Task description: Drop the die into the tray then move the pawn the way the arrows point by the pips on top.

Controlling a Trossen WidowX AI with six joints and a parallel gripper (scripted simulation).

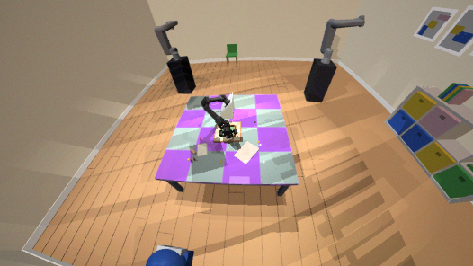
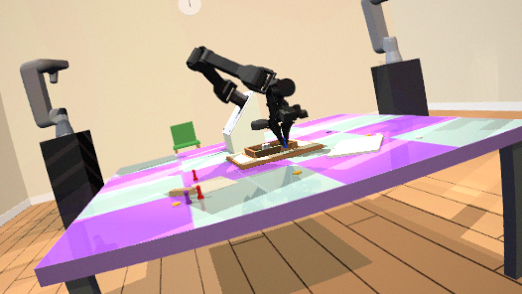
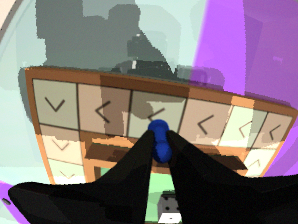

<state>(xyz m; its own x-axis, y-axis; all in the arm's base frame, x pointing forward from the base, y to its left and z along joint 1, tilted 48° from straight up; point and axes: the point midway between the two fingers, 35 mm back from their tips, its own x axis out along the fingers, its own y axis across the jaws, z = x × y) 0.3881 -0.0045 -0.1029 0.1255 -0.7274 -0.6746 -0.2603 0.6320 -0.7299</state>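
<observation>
Right now the blue pawn is 1 cm above my gripper tip. From my gripper tip the other things lie so: small tan card 20 cm ahead, 34 cm to the right, 3 cm below; then pale die 11 cm behind, 5 cm to the right, 1 cm below; then flat white sheet 13 cm ahead, 20 cm to the left, 3 cm below.
</observation>
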